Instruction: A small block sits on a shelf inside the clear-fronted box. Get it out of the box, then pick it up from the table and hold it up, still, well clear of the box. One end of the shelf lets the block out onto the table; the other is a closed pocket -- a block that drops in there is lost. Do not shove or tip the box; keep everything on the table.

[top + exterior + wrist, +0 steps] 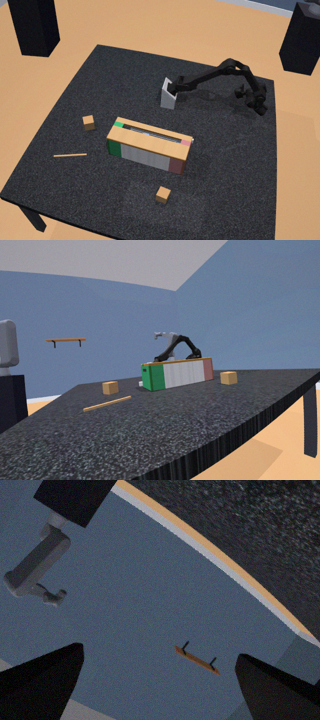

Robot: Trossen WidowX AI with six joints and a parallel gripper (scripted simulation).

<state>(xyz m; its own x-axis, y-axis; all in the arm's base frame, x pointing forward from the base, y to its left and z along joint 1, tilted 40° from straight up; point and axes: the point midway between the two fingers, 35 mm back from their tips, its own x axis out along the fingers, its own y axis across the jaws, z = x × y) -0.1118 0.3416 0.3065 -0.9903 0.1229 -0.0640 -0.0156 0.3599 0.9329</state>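
My gripper tip is now 49 cm short of the blue block, 55 cm to the left of it and 4 cm above it. From my gripper tip the other things lie so: tan cube 40 cm ahead, 87 cm to the right, 10 cm below; thin wooden stick 61 cm ahead, 91 cm to the right, 12 cm below.
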